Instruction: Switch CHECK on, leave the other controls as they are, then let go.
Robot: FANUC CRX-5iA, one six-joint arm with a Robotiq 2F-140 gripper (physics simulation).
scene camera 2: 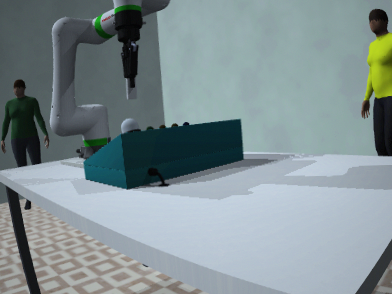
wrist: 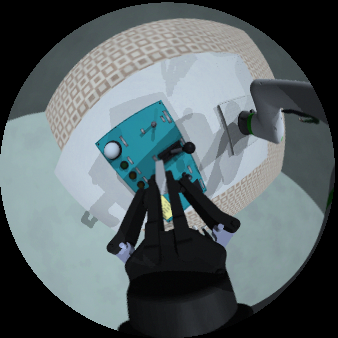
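Pixels of known places: gripper, fingertip midpoint: (scene camera 2: 132, 98) (wrist: 160, 166); arm's base, origin of the base link: (wrist: 245, 122).
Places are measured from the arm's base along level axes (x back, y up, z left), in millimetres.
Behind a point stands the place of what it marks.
Note:
The teal control box (scene camera 2: 185, 145) {x -668, y 73, z -87 mm} (wrist: 142, 150) {x -548, y 95, z -176 mm} has a sloped top. A small grey toggle lever (wrist: 153, 124) {x -465, y 116, z -225 mm} stands on its panel in the wrist view, beside small labels too small to read, so I cannot tell which control is CHECK. A white dome (scene camera 2: 130, 125) {x -634, y 151, z -260 mm} (wrist: 112, 150) {x -598, y 165, z -242 mm}, a row of small dark round controls (wrist: 132, 175) {x -619, y 138, z -136 mm} and a lever with a black ball (wrist: 189, 147) {x -414, y 147, z -110 mm} are also on the box. My gripper (scene camera 2: 131, 93) {x -501, y 232, z -146 mm} (wrist: 160, 166) {x -501, y 232, z -146 mm} is shut with nothing between its fingers. Its pale fingertips are above the box, apart from it in the scene view.
The box stands on a white table (scene camera 2: 240, 225) {x -1075, y -16, z -391 mm} (wrist: 200, 75) {x -139, y -16, z -329 mm}. A black cable (scene camera 2: 159, 177) {x -703, y 6, z -232 mm} comes out of its side. A yellow label (wrist: 166, 207) {x -629, y 117, z 93 mm} is on the panel. A person in green (scene camera 2: 22, 117) and one in yellow (scene camera 2: 381, 65) stand beyond the table.

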